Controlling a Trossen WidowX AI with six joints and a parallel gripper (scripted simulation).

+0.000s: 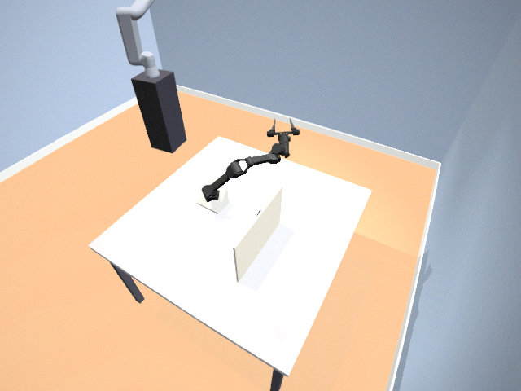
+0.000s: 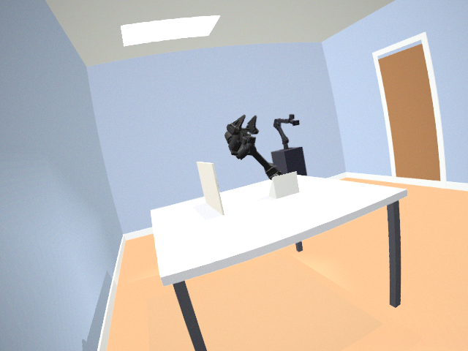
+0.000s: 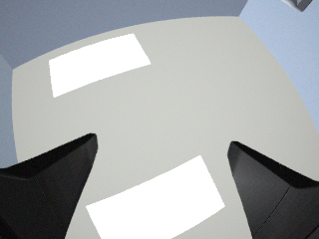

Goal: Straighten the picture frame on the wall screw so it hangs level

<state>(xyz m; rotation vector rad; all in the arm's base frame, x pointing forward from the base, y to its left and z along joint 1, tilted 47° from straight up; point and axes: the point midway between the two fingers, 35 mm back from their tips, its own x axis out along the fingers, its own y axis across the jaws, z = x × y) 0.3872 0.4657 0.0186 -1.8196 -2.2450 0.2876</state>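
The picture frame is 8 cm ahead of my gripper tip, 53 cm to the right of it and 35 cm below it. Round my gripper tip: cream wall panel: 9 cm ahead, 54 cm to the right, 37 cm below.
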